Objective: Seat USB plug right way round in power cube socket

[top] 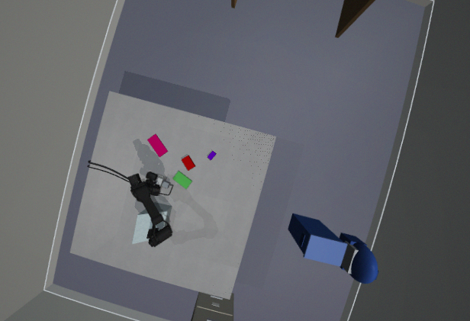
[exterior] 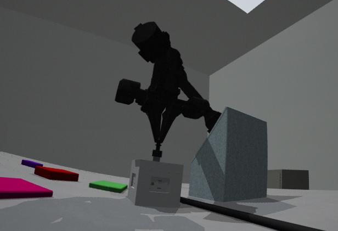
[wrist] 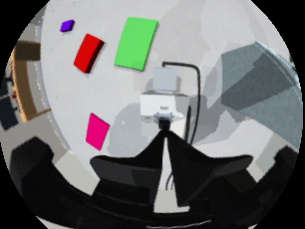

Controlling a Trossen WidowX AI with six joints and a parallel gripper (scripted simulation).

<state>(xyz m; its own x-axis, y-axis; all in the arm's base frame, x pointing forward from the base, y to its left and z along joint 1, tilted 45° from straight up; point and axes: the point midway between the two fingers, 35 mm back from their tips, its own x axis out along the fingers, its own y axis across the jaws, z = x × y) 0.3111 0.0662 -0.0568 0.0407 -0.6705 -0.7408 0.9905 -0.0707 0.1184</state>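
The USB plug lies 2 cm below my gripper tip. Also, from my gripper tip: magenta tile: 24 cm ahead, 11 cm below, 8 cm to the left; then green tile: 16 cm to the right, 11 cm below, 4 cm ahead; then red tile: 18 cm to the right, 18 cm ahead, 10 cm below.
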